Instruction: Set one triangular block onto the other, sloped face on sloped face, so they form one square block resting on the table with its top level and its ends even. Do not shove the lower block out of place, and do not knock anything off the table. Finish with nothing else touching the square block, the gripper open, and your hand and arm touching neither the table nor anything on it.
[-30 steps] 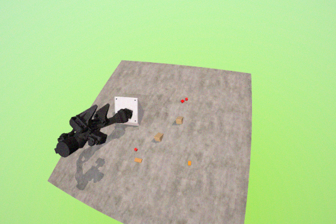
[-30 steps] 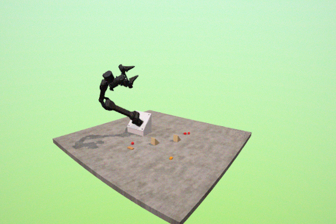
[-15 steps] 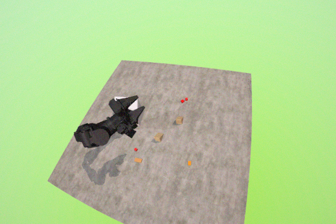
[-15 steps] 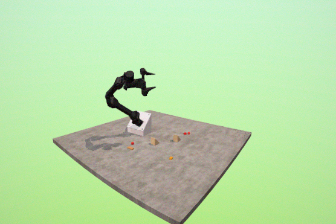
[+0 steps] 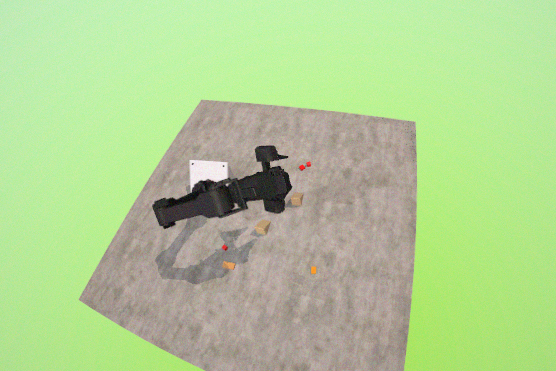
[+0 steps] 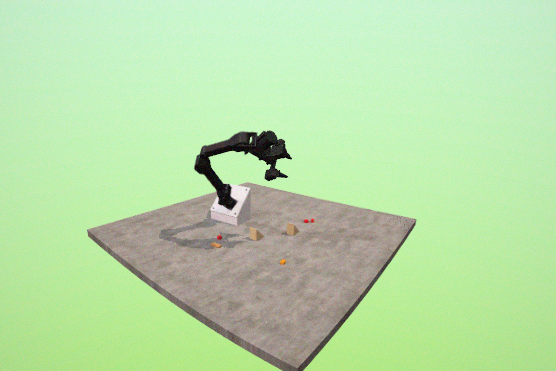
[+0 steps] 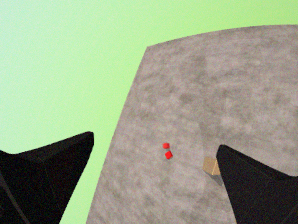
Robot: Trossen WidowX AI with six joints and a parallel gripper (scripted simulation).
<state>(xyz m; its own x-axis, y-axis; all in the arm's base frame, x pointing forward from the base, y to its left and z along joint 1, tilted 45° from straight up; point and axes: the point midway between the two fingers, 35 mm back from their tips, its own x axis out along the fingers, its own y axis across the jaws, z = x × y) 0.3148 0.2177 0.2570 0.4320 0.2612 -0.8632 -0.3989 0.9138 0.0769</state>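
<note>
My gripper tip is now 34 cm above the tan triangular block, 8 cm to the right of it and 3 cm past it. Round my gripper tip: orange piece (35 cm below, 18 cm to the right, 12 cm ahead).
</note>
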